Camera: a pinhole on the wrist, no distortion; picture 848 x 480 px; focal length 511.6 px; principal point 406.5 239.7 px. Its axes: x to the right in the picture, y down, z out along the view. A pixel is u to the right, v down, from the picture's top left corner.
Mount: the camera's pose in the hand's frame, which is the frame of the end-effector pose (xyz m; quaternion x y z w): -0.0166 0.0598 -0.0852 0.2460 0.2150 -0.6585 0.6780
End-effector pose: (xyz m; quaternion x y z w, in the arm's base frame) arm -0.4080 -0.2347 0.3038 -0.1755 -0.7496 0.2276 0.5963
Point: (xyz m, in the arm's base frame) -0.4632 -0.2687 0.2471
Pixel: 238.1 148.4
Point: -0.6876 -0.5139 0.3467
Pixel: 414.8 220.9
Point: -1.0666 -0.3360 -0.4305
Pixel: outside the picture
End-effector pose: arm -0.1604 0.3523 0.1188 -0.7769 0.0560 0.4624 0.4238
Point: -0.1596 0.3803 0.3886
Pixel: outside the picture
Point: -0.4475 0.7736 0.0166
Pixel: 158.4 323.2
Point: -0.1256 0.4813 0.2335
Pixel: 616.5 222.0
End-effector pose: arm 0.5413 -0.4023 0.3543 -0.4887 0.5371 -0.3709 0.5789
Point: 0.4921 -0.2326 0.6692
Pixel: outside the picture
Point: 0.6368 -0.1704 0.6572
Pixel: outside the picture
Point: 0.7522 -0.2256 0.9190
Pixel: 635.6 17.4
